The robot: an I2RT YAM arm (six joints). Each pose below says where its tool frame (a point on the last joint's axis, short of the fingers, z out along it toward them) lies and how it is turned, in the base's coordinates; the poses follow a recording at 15 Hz.
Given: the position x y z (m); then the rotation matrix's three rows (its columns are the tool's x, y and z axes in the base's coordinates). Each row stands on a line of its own.
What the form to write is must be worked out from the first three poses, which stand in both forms.
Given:
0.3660 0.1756 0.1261
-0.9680 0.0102 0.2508
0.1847 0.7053 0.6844
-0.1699 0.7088 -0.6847
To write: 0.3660 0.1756 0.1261 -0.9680 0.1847 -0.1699 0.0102 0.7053 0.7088
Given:
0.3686 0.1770 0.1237
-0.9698 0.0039 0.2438
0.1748 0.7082 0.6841
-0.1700 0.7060 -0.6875
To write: 0.3686 0.1770 0.1237 -0.9698 0.1748 -0.1700 0.0039 0.7082 0.7060
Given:
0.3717 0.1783 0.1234
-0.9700 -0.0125 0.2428
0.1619 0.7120 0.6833
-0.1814 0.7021 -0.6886
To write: 0.3717 0.1783 0.1234 -0.9700 0.1619 -0.1814 -0.0125 0.7120 0.7021
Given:
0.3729 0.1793 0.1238
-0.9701 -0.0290 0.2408
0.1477 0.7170 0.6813
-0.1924 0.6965 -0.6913
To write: 0.3729 0.1793 0.1238 -0.9701 0.1477 -0.1924 -0.0290 0.7170 0.6965
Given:
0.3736 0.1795 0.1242
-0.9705 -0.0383 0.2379
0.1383 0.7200 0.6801
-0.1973 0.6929 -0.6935
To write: 0.3736 0.1795 0.1242 -0.9705 0.1383 -0.1973 -0.0383 0.7200 0.6929
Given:
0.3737 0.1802 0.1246
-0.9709 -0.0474 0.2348
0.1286 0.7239 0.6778
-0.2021 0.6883 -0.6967
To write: 0.3737 0.1802 0.1246 -0.9709 0.1286 -0.2021 -0.0474 0.7239 0.6883
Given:
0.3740 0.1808 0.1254
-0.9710 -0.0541 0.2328
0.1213 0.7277 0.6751
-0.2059 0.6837 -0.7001
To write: 0.3740 0.1808 0.1254 -0.9710 0.1213 -0.2059 -0.0541 0.7277 0.6837
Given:
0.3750 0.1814 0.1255
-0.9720 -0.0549 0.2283
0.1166 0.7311 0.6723
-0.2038 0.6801 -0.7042
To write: 0.3750 0.1814 0.1255 -0.9720 0.1166 -0.2038 -0.0549 0.7311 0.6801
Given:
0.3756 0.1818 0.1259
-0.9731 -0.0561 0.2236
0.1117 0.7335 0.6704
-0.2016 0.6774 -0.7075
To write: 0.3756 0.1818 0.1259 -0.9731 0.1117 -0.2016 -0.0561 0.7335 0.6774
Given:
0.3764 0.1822 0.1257
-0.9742 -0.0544 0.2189
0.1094 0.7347 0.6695
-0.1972 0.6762 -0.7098
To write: 0.3764 0.1822 0.1257 -0.9742 0.1094 -0.1972 -0.0544 0.7347 0.6762
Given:
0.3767 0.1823 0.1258
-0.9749 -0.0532 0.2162
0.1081 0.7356 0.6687
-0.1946 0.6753 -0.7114
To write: 0.3767 0.1823 0.1258 -0.9749 0.1081 -0.1946 -0.0532 0.7356 0.6753
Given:
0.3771 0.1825 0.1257
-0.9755 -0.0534 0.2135
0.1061 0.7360 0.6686
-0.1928 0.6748 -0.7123
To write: 0.3771 0.1825 0.1257 -0.9755 0.1061 -0.1928 -0.0534 0.7360 0.6748
